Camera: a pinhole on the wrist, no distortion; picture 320 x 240 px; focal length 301.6 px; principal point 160.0 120.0 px. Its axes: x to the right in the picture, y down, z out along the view. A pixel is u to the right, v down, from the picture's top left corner.
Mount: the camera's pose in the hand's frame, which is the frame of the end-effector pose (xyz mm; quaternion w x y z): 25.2 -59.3 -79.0 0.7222 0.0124 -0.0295 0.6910
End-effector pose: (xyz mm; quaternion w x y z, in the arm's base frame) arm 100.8 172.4 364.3 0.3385 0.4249 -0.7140 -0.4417
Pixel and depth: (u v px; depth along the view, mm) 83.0 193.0 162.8
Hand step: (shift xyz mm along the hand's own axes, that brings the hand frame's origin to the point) -20.1 -108.5 80.1
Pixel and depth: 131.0 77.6 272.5
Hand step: 55.4 -103.1 192.3
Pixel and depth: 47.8 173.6 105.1
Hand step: 2.2 -103.6 23.1
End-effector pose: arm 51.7 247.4 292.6 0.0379 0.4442 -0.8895 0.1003
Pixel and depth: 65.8 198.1 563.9
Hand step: -142.6 -261.5 469.9
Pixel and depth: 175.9 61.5 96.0
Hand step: 41.6 -60.7 17.5
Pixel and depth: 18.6 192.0 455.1
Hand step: -104.2 -293.9 359.9
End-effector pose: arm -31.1 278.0 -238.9 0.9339 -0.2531 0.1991 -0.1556
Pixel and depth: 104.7 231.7 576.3
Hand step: -207.2 -188.9 484.9
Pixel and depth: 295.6 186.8 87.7
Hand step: 5.3 -24.3 10.4
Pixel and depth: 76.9 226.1 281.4
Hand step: -84.2 -148.7 194.9
